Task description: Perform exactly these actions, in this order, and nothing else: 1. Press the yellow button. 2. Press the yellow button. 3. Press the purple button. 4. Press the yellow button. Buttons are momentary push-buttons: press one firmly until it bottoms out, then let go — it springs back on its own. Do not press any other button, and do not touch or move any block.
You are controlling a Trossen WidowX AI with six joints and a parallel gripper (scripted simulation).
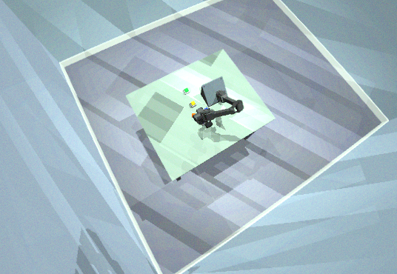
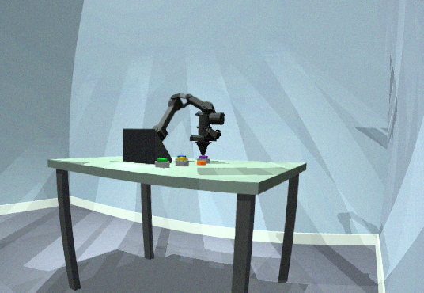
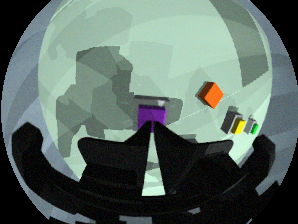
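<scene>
Now: the purple button 10 mm below my gripper tip. Round my gripper tip: yellow button: 200 mm to the right, 20 mm ahead, 10 mm below; blue button: 90 mm to the right, 70 mm behind, 10 mm below; orange block: 90 mm to the right, 60 mm ahead, 30 mm below.
</scene>
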